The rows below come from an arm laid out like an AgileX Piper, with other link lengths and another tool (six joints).
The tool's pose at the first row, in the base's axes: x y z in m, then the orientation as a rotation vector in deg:
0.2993 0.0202 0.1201 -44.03 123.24 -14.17
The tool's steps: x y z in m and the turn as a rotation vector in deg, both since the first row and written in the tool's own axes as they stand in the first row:
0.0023 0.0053 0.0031 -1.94 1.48 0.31
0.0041 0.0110 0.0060 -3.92 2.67 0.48
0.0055 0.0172 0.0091 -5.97 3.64 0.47
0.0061 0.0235 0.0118 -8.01 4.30 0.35
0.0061 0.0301 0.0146 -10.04 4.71 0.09
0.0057 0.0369 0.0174 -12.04 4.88 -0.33
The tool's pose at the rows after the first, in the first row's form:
0.2982 0.0233 0.1144 -44.84 125.26 -12.58
0.2970 0.0270 0.1090 -45.81 126.96 -10.87
0.2960 0.0313 0.1035 -47.02 128.39 -9.06
0.2950 0.0362 0.0988 -48.33 129.46 -7.17
0.2942 0.0416 0.0942 -49.79 130.21 -5.24
0.2935 0.0475 0.0898 -51.40 130.65 -3.31

